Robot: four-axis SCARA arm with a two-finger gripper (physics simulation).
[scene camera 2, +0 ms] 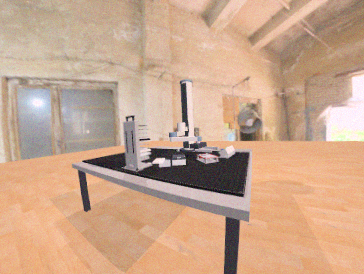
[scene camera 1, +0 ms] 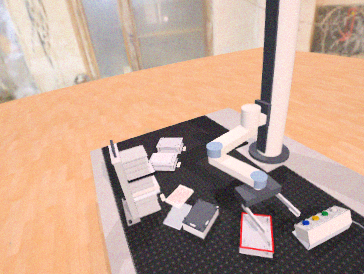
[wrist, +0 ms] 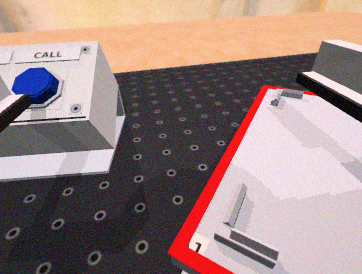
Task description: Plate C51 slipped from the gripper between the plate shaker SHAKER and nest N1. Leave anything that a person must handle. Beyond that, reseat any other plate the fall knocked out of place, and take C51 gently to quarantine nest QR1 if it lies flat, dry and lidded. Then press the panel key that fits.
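Frame: origin at the arm's base, x ahead, y left, z up, level; millimetres.
Seen in the pictures: gripper, fingertip midpoint: (scene camera 2: 215, 149) (scene camera 1: 283, 223) (wrist: 168, 71); arm's base, link origin: (scene camera 2: 189, 150) (scene camera 1: 268, 152).
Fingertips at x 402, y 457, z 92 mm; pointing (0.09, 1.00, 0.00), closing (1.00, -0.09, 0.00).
Note:
Offsets run from my fingertips to a thing's middle. "spot": to the spot under its first point.
My gripper (scene camera 1: 283, 229) (wrist: 168, 71) is open and empty. In scene camera 1, one finger crosses over the red-bordered nest @(dy -47, dx +85, dz -56 mm) (scene camera 1: 242, 235) (wrist: 222, 167) and the other reaches toward the key panel @(dy +75, dx -154, dz -37 mm) (scene camera 1: 320, 233) (wrist: 106, 107). The nest shows a bare white floor, corner brackets and a "1". The panel's blue key @(dy +43, dx -83, dz -15 mm) (scene camera 1: 306, 223) (wrist: 36, 86) is labelled CALL. A plate with reddish wells @(dy -412, dx +253, dz -72 mm) (scene camera 1: 180, 195), without a lid on it, lies by a pale flat sheet @(dy -307, dx +312, dz -67 mm) (scene camera 1: 175, 217), perhaps its lid. Beside them is a dark-topped block @(spot: dy -212, dx +240, dz -24 mm) (scene camera 1: 201, 216) (scene camera 2: 178, 160), probably the shaker. Plate names are unreadable.
A tall grey rack @(dy -460, dx +446, dz +109 mm) (scene camera 1: 125, 182) (scene camera 2: 131, 145) with white shelves stands at the left. Two white blocks @(spot: dy -822, dx +121, dz -25 mm) (scene camera 1: 170, 144) @(dy -713, dx +221, dz -28 mm) (scene camera 1: 164, 161), probably nests with plates, stand behind it to the right. The arm's column (scene camera 1: 280, 90) (scene camera 2: 187, 110) rises at the back.

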